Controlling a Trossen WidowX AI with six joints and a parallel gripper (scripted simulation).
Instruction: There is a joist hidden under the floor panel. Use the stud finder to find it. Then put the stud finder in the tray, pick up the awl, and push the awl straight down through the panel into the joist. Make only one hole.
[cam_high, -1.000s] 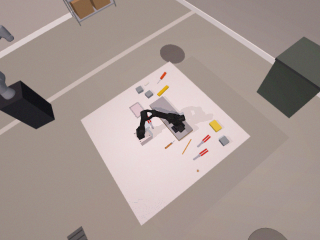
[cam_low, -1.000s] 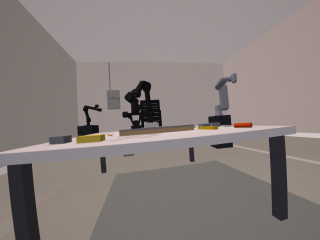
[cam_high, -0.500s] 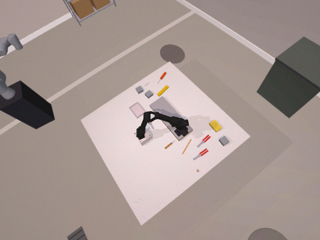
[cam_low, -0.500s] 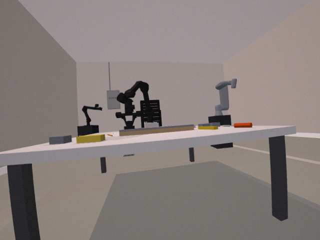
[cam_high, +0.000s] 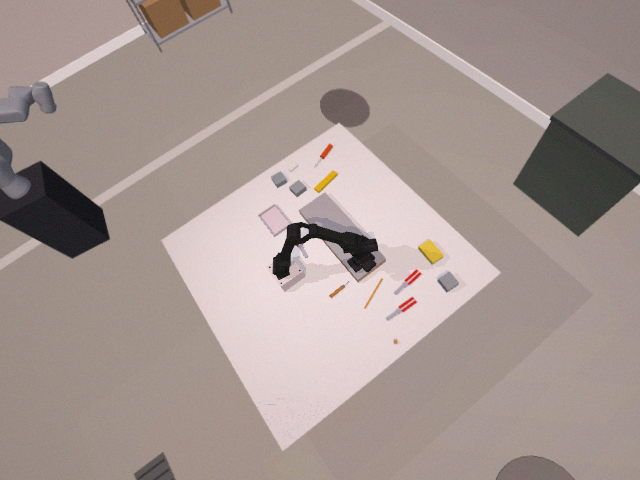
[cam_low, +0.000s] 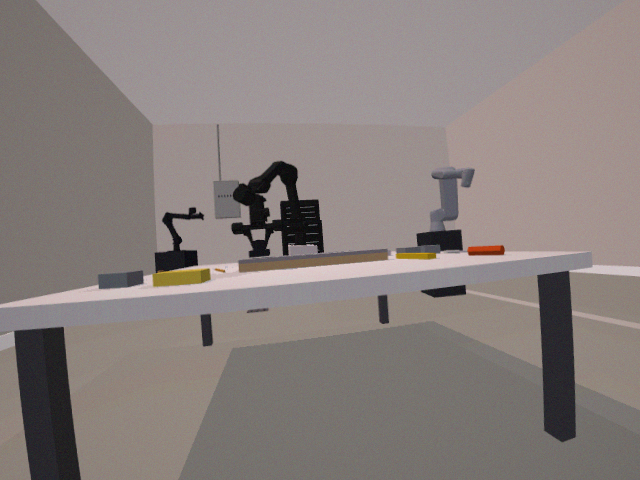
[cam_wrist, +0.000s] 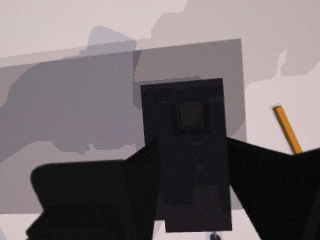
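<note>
The pink tray lies 29 cm behind my gripper tip, 47 cm to the left of it and 6 cm below it. Also, from my gripper tip: orange pencil: 4 cm behind, 16 cm to the right, 7 cm below; stud finder: 1 cm ahead, 2 cm above; square light: 2 cm ahead, 3 cm above.
</note>
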